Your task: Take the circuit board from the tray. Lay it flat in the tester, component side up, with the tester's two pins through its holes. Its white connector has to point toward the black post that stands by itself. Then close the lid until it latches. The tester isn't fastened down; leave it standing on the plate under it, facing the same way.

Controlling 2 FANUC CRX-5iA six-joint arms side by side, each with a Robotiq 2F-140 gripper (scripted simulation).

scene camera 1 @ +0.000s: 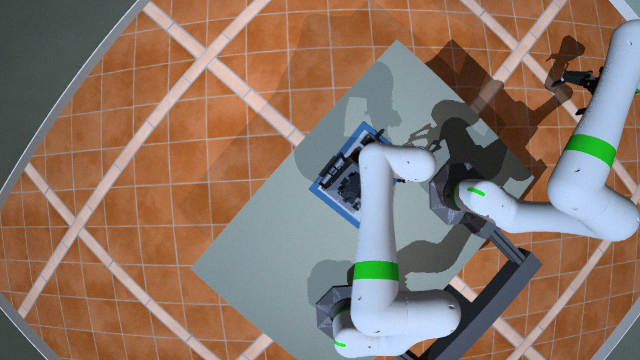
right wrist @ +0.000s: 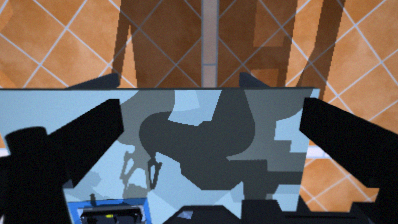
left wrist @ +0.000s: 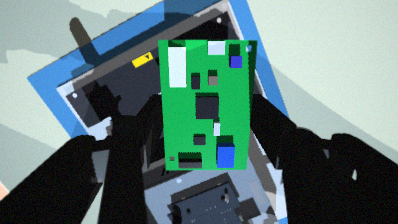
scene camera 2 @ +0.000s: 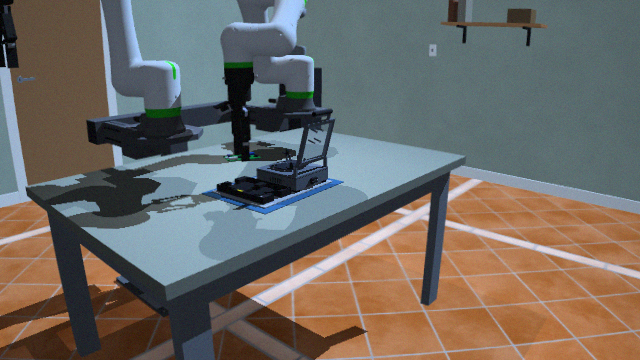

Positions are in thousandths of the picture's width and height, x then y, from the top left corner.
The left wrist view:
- my left gripper: 519, 489
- green circuit board: 521, 386
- black tray: 303, 413
